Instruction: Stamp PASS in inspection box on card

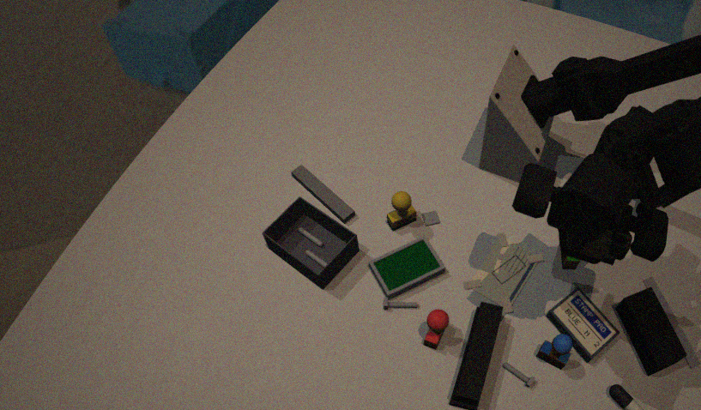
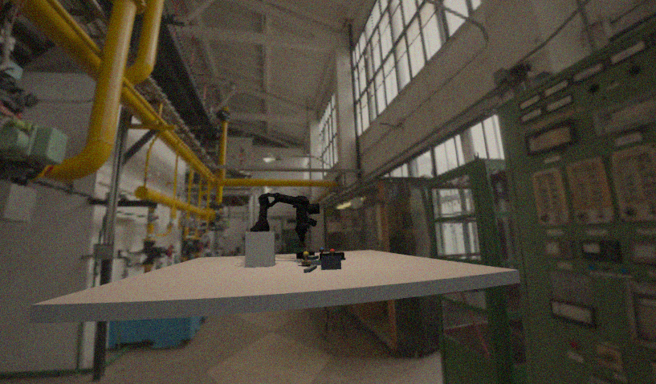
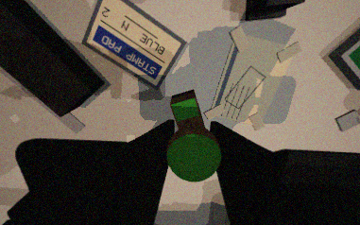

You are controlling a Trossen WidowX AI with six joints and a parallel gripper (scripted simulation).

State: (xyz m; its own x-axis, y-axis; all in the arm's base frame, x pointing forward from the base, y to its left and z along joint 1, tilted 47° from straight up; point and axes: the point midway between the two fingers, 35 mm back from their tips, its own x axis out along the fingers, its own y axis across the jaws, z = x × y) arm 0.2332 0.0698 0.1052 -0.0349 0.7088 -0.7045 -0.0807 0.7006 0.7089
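My gripper tip is now 80 mm short of the green ink pad, 200 mm to the left of it and 90 mm above it. From my gripper tip the other things lie so: green-knobbed stamp: right at my gripper tip; then labelled stamp-pad tin: 50 mm ahead, 60 mm to the left, 80 mm below; then pale card: 20 mm ahead, 70 mm to the right, 100 mm below.
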